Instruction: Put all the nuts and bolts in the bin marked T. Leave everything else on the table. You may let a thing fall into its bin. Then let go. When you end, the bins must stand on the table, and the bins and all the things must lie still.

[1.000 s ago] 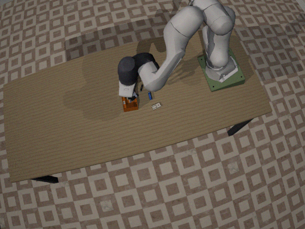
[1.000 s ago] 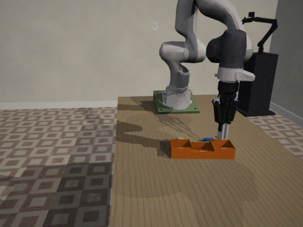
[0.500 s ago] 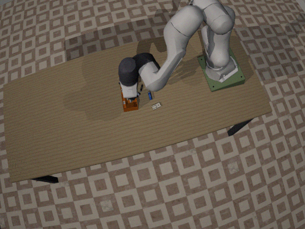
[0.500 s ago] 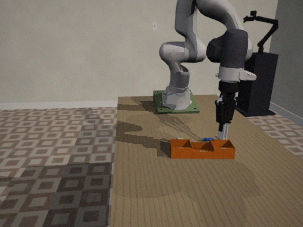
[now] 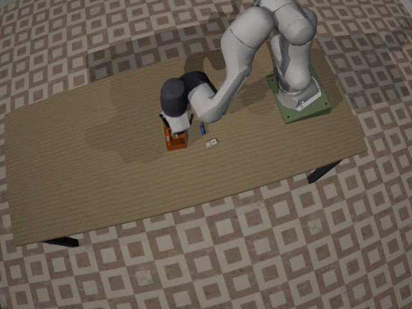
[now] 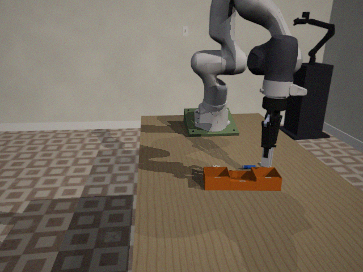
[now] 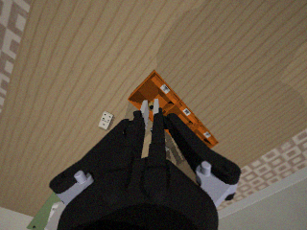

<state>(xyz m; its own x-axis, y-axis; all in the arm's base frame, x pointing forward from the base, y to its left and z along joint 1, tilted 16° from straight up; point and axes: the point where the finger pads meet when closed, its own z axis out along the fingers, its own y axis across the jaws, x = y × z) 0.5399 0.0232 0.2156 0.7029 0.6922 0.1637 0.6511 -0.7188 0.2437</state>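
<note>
The brass nut is 3 cm below my hand. Round my hand: orange bin: 1 cm behind, 9 cm to the right, 8 cm below; blue cylinder: 12 cm behind, 1 cm to the right, 10 cm below; dark rod-like piece: 9 cm behind, 7 cm to the right, 10 cm below.
</note>
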